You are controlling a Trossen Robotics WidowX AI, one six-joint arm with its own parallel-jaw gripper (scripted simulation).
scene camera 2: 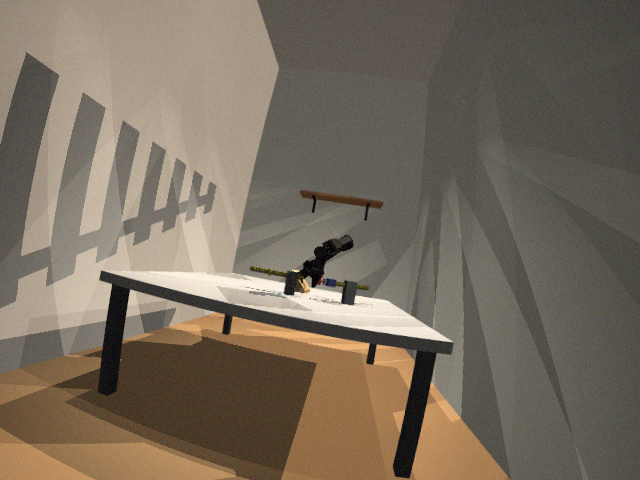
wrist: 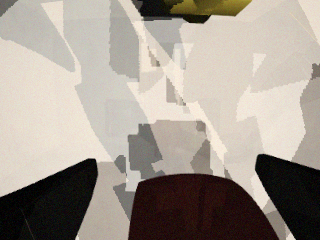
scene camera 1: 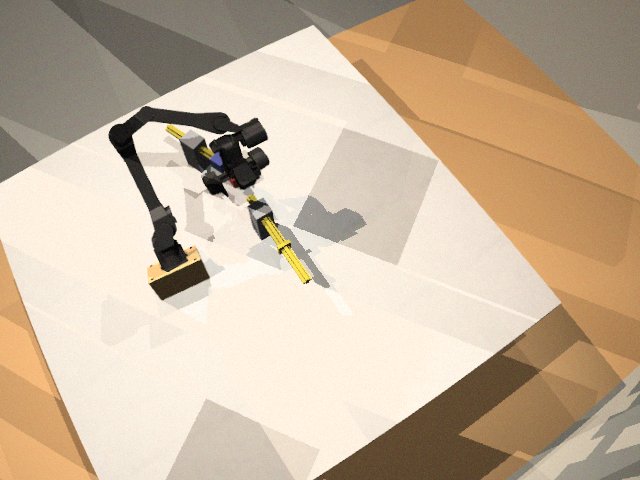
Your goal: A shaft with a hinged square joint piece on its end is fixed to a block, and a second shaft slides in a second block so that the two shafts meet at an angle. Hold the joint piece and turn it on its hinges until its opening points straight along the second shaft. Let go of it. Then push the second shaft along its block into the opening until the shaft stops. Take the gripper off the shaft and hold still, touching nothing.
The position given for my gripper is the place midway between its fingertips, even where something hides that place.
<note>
My gripper (scene camera 1: 241,188) is open, with nothing in its grasp. I also see a block (scene camera 1: 194,147).
My gripper is seen too in the wrist view (wrist: 178,165).
</note>
